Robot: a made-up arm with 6 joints.
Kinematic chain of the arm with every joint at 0, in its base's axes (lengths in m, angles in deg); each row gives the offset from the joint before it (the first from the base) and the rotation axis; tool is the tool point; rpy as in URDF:
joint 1: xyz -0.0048 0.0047 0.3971 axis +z
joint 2: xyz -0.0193 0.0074 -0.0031 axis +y
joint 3: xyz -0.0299 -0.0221 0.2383 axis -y
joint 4: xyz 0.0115 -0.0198 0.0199 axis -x
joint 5: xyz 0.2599 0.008 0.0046 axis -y
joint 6: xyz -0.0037 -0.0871 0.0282 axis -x
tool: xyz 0.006 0.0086 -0.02 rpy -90 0 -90
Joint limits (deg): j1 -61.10..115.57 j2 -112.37..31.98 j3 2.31..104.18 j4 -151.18..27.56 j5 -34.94..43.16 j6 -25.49..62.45
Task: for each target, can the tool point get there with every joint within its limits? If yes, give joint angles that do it. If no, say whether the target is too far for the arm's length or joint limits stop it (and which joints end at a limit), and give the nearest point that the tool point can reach.
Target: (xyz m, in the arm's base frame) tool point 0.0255 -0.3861 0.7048
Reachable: yes | joints 80.35 -64.01 58.96 -40.73 33.20 -4.75
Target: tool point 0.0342 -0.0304 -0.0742
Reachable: no: joint limits stop it (at a limit: joint 1, joint 2, joint 3, joint 4, joint 5, joint 6) | nearest point 0.2656 -0.3053 0.0569 | short by 0.383 m
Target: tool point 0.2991 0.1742 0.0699
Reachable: no: joint limits stop it (at a limit: joint 2, joint 3, joint 5, joint 6) | nearest point 0.2489 0.1462 0.4094 | short by 0.344 m
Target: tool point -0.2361 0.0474 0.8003
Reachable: yes | joints -36.10 -49.88 39.62 -30.58 -14.85 2.29
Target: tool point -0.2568 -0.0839 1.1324
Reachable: no: too far | nearest point -0.1862 -0.0591 0.9054 | short by 0.239 m
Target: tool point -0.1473 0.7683 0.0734
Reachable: no: too far | nearest point -0.2089 0.4588 0.1811 | short by 0.333 m
